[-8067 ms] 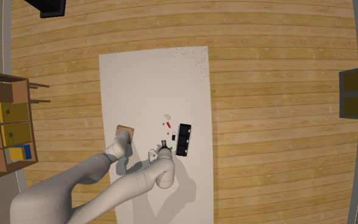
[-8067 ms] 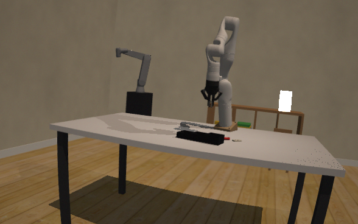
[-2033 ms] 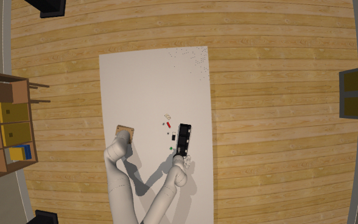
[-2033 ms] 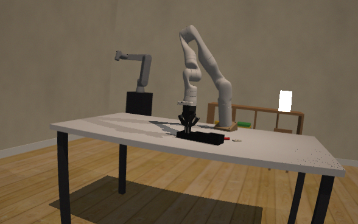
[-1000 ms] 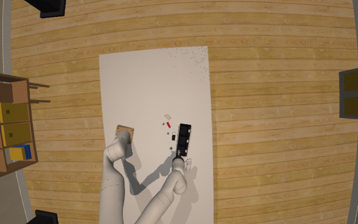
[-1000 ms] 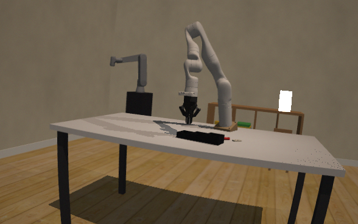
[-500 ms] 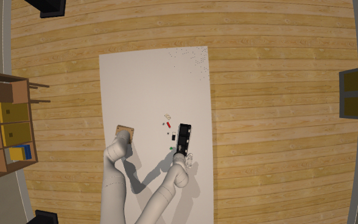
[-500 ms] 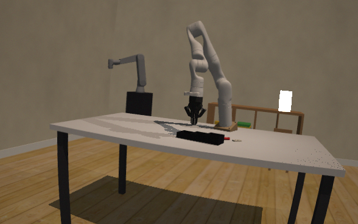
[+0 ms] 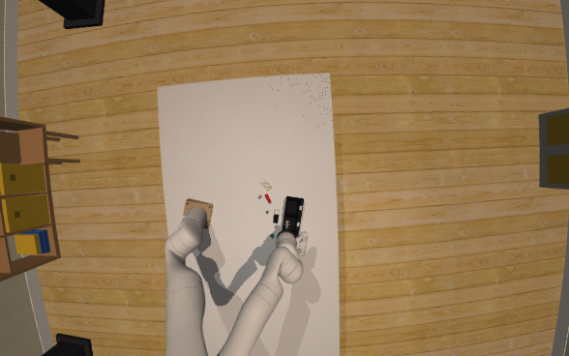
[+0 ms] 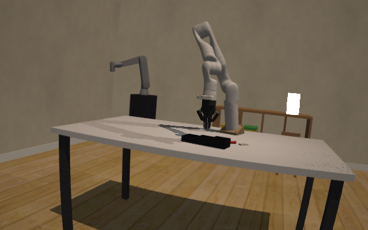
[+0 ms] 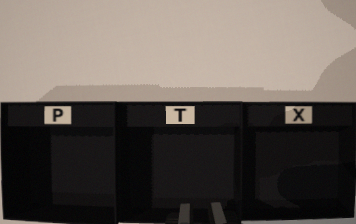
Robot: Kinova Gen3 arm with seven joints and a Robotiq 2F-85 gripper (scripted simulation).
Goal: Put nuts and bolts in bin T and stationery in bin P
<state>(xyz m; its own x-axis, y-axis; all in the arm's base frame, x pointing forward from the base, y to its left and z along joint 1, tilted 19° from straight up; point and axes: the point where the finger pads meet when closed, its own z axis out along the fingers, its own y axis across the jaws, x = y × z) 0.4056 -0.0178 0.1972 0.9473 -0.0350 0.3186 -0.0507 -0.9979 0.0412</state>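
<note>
The black double bin lies 30 mm ahead of my hand, 10 mm to the left of it and 70 mm below it. Round my hand: black eraser 50 mm behind, 40 mm to the left, 90 mm below; then red battery 90 mm behind, 120 mm to the left, 90 mm below; then green die 70 mm behind, 70 mm to the right, 90 mm below.
</note>
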